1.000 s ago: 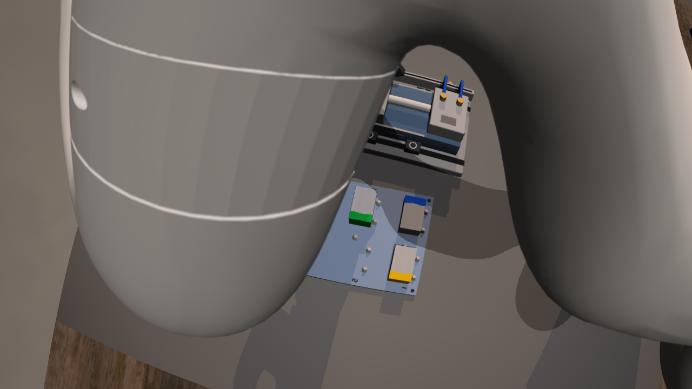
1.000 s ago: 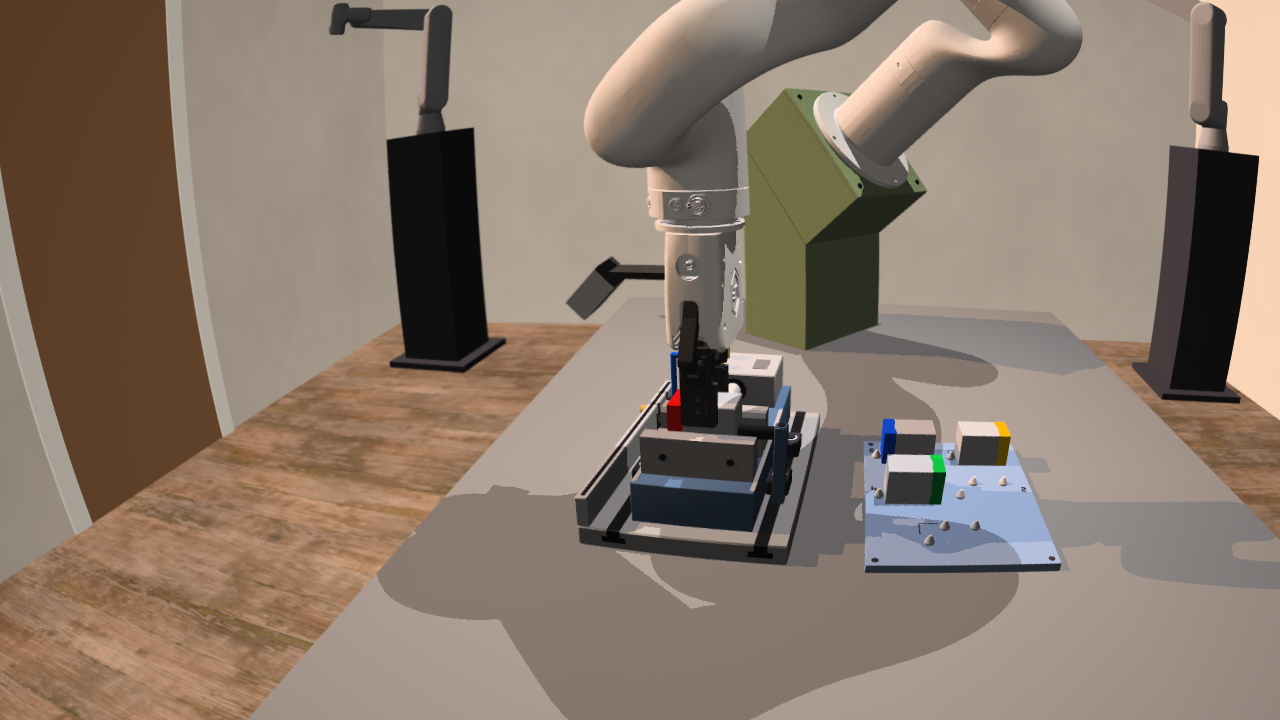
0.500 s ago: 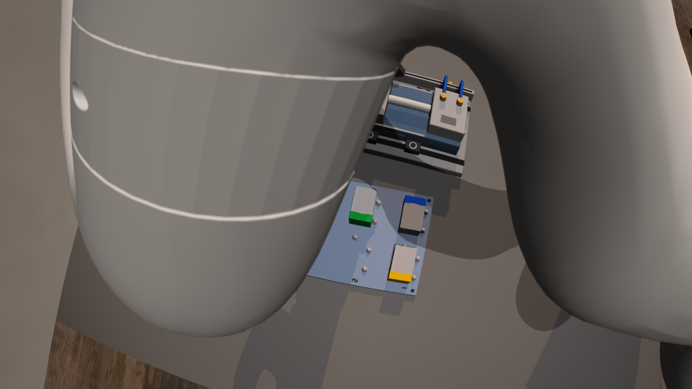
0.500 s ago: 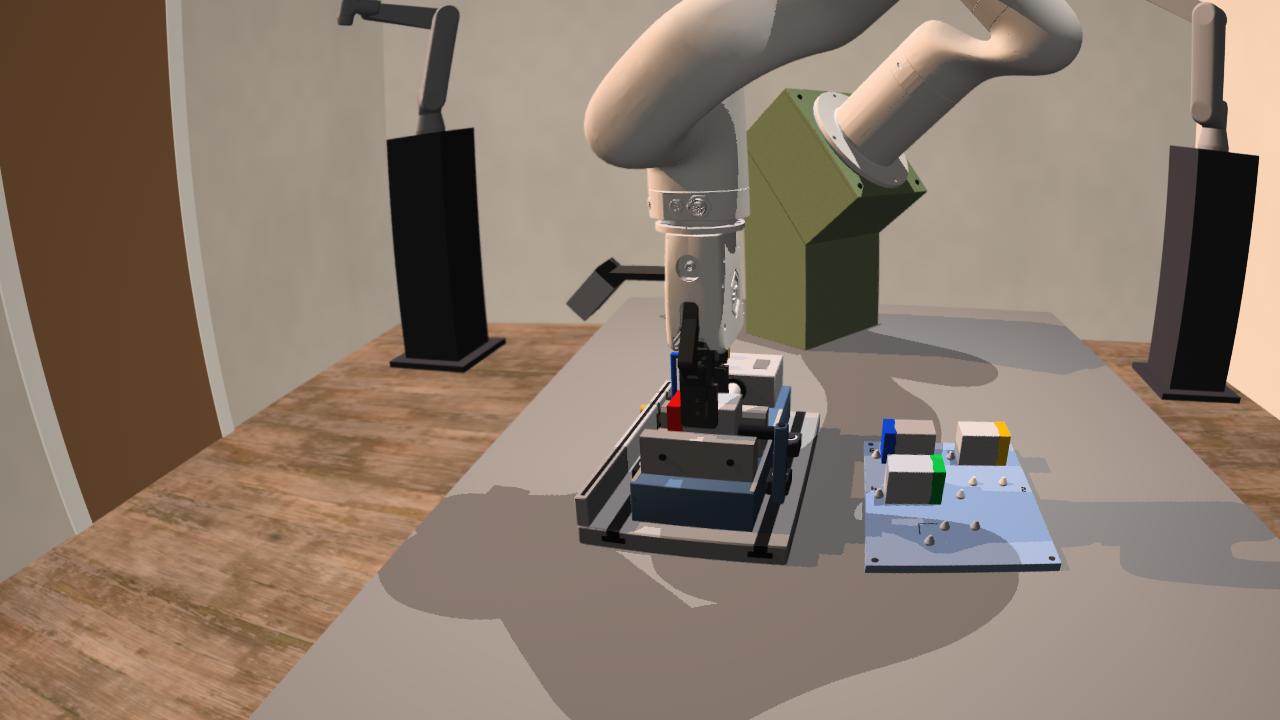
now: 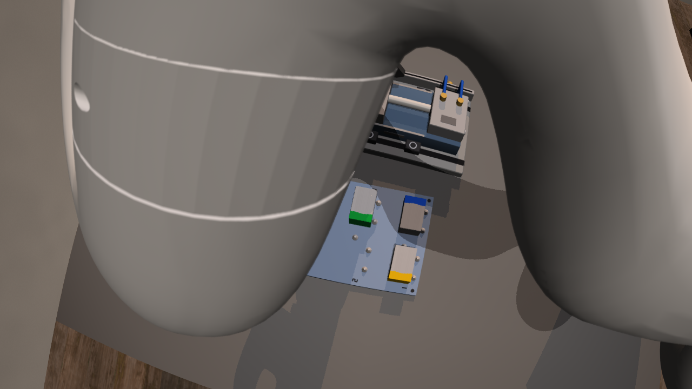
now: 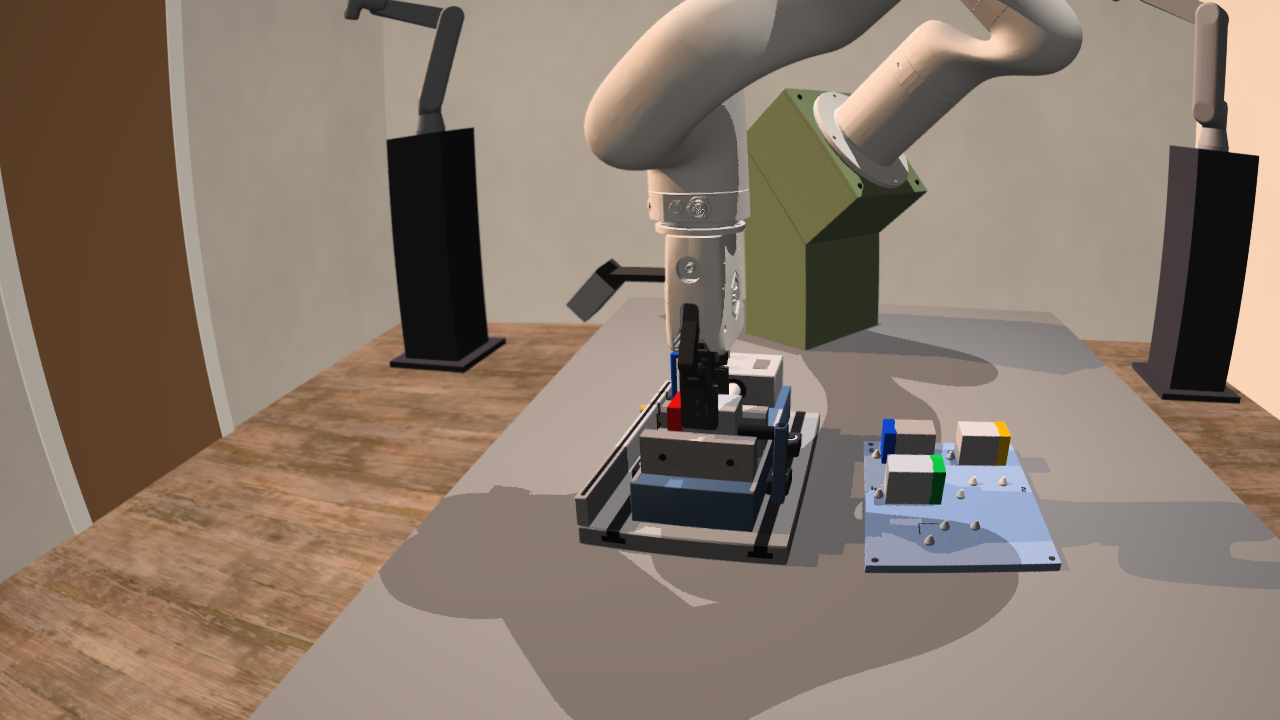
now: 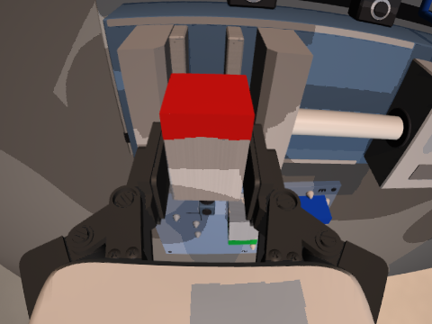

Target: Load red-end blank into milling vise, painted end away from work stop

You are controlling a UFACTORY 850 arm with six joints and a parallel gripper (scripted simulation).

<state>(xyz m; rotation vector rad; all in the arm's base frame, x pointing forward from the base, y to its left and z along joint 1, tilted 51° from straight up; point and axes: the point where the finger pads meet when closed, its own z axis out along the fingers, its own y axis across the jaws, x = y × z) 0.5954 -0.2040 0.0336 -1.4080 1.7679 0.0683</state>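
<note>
Now: the red-ended blank 20 mm below my hand. From my hand the other things lie so: moving jaw (40 mm below, 40 mm behind); ram rod (90 mm behind, 40 mm below); fixed jaw (40 mm below, 30 mm ahead).
</note>
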